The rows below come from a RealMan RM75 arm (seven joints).
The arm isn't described. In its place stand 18 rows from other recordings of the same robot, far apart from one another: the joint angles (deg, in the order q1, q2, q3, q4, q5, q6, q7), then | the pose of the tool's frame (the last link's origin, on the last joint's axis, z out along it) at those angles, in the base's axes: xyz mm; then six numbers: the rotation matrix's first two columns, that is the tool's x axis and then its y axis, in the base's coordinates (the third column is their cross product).
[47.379, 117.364, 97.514, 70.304, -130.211, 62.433, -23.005] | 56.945, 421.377, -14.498, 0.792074, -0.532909, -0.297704, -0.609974, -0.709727, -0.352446
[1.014, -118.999, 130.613, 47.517, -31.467, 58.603, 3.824] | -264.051, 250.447, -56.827, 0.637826, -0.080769, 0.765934, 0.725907, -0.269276, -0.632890
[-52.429, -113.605, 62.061, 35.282, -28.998, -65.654, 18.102] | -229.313, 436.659, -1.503, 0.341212, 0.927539, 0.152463, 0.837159, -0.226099, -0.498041
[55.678, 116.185, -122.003, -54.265, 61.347, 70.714, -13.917] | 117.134, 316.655, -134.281, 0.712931, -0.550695, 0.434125, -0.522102, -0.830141, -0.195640
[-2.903, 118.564, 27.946, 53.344, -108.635, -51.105, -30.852] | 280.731, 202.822, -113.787, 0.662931, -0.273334, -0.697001, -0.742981, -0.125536, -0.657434
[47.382, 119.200, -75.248, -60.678, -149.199, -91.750, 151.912] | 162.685, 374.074, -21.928, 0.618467, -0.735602, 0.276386, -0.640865, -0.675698, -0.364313
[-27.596, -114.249, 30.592, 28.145, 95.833, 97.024, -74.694] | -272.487, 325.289, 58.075, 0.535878, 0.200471, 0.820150, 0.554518, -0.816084, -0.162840
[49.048, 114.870, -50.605, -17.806, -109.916, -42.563, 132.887] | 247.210, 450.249, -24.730, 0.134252, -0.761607, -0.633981, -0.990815, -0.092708, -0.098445
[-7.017, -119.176, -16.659, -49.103, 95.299, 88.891, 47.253] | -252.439, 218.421, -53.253, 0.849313, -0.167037, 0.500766, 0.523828, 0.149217, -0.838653
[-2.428, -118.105, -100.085, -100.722, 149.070, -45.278, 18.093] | -238.921, 336.876, 110.662, 0.687879, 0.476752, 0.547293, 0.672444, -0.134775, -0.727774
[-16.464, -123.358, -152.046, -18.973, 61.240, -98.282, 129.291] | -310.484, 268.590, 57.902, 0.282921, -0.306513, 0.908848, 0.799144, -0.448666, -0.400085
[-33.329, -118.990, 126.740, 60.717, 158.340, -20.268, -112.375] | -59.912, 363.006, -102.225, 0.619474, -0.722797, -0.306295, -0.573210, -0.149894, -0.805582
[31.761, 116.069, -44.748, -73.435, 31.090, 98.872, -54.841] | 263.532, 344.790, 99.361, 0.672340, -0.740117, -0.013629, -0.675925, -0.606311, -0.418942
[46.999, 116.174, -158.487, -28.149, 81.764, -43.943, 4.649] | 177.446, 411.544, -92.992, 0.623399, -0.151476, -0.767091, -0.735323, -0.447130, -0.509289
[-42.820, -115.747, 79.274, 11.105, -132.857, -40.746, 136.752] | -262.008, 426.633, -41.532, 0.861182, 0.217268, 0.459521, 0.491512, -0.586351, -0.643901
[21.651, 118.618, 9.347, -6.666, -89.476, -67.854, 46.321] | 399.934, 294.774, 38.862, 0.338437, -0.022050, -0.940731, -0.939041, 0.056378, -0.339151
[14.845, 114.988, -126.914, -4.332, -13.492, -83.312, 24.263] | 337.319, 197.547, -67.726, 0.798119, -0.129006, -0.588526, -0.412043, -0.829536, -0.376949
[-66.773, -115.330, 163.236, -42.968, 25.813, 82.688, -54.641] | -259.998, 409.827, 59.048, 0.929384, 0.050674, -0.365618, -0.035375, -0.973744, -0.224882
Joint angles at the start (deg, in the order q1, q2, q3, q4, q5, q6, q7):
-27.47 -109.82 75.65 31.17 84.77 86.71 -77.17
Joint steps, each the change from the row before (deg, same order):
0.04 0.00 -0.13 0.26 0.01 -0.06 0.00
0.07 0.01 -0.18 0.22 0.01 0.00 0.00
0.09 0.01 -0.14 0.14 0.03 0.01 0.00
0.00 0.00 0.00 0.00 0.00 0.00 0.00
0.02 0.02 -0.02 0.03 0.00 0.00 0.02
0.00 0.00 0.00 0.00 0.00 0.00 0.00
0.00 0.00 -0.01 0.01 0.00 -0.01 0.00
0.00 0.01 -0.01 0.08 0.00 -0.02 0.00
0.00 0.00 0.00 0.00 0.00 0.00 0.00
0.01 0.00 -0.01 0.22 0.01 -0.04 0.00
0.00 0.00 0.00 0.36 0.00 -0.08 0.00
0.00 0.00 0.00 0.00 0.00 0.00 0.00
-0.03 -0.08 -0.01 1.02 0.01 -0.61 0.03
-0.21 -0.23 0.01 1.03 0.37 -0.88 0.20
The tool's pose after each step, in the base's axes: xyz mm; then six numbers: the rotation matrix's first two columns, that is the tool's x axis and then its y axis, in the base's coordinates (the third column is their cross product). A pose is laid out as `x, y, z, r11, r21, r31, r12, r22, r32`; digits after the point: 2 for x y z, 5 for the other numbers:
-259.11, 311.23, -8.16, 0.81514, 0.33439, 0.47299, 0.37424, -0.92727, 0.01060
-258.88, 311.71, -7.32, 0.81518, 0.33141, 0.47502, 0.37309, -0.92777, 0.00702
-259.03, 311.81, -6.71, 0.81501, 0.33012, 0.47622, 0.37309, -0.92778, 0.00463
-259.03, 311.81, -6.71, 0.81501, 0.33012, 0.47622, 0.37309, -0.92778, 0.00463
-259.13, 311.86, -6.49, 0.81523, 0.32947, 0.47628, 0.37280, -0.92790, 0.00377
-259.13, 311.86, -6.49, 0.81523, 0.32947, 0.47628, 0.37280, -0.92790, 0.00377
-259.11, 311.92, -6.45, 0.81526, 0.32929, 0.47637, 0.37278, -0.92791, 0.00344
-258.94, 312.15, -6.24, 0.81578, 0.32794, 0.47641, 0.37181, -0.92831, 0.00234
-258.94, 312.15, -6.24, 0.81578, 0.32794, 0.47641, 0.37181, -0.92831, 0.00234
-258.41, 312.60, -5.91, 0.81710, 0.32451, 0.47650, 0.36906, -0.92941, 0.00009
-257.43, 313.43, -5.39, 0.81931, 0.31867, 0.47665, 0.36434, -0.93126, -0.00367
-257.43, 313.43, -5.39, 0.81931, 0.31867, 0.47665, 0.36434, -0.93126, -0.00367
-254.71, 316.53, -4.49, 0.82582, 0.30169, 0.47645, 0.35292, -0.93545, -0.01937
-251.32, 320.22, -5.03, 0.83627, 0.28053, 0.47112, 0.33674, -0.94085, -0.03749

